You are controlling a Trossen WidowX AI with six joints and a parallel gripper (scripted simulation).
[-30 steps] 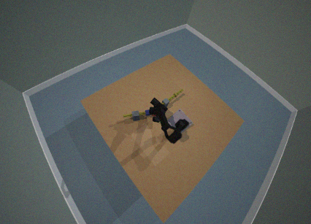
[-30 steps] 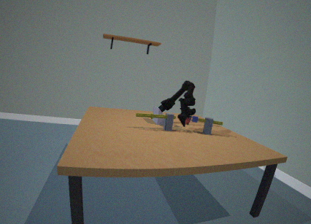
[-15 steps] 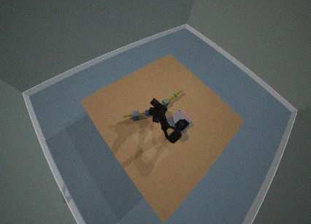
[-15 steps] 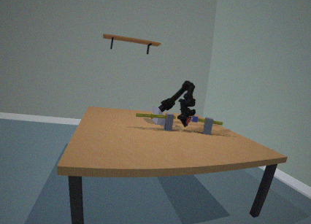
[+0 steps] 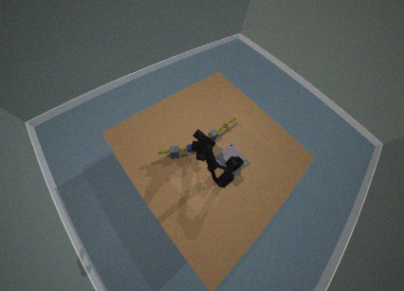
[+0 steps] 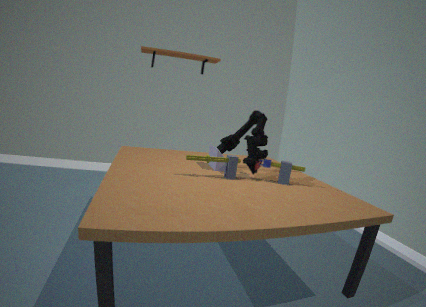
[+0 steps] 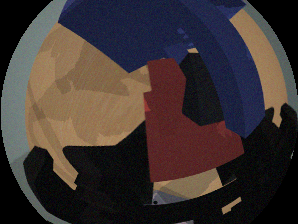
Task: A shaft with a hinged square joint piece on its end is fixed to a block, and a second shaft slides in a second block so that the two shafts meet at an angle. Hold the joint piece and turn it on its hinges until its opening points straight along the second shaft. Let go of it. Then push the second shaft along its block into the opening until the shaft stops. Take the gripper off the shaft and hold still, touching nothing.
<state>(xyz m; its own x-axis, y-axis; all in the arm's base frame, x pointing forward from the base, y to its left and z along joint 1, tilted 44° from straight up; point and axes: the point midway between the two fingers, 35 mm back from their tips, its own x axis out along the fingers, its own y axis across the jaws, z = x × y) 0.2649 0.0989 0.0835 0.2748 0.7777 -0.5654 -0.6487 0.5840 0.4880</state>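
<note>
Right now my gripper tip is 50 mm below the red joint piece.
</note>
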